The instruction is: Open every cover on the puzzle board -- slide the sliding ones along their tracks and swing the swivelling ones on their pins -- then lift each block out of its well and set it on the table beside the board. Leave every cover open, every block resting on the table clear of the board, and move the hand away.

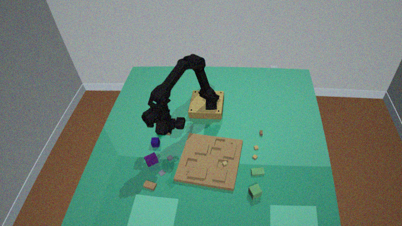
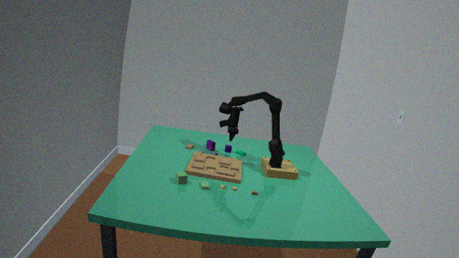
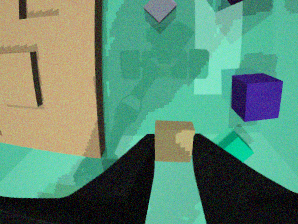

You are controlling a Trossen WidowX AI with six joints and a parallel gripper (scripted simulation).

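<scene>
Now: the tan puzzle board 11 cm ahead of my gripper tip, 22 cm to the left of it and 9 cm below it. The rest, counted from my gripper tip: teal block: 10 cm behind, 7 cm to the right, 10 cm below; then orange block: 24 cm ahead, 9 cm to the right, 10 cm below; then purple cube: 1 cm behind, 9 cm to the right, 9 cm below.
</scene>
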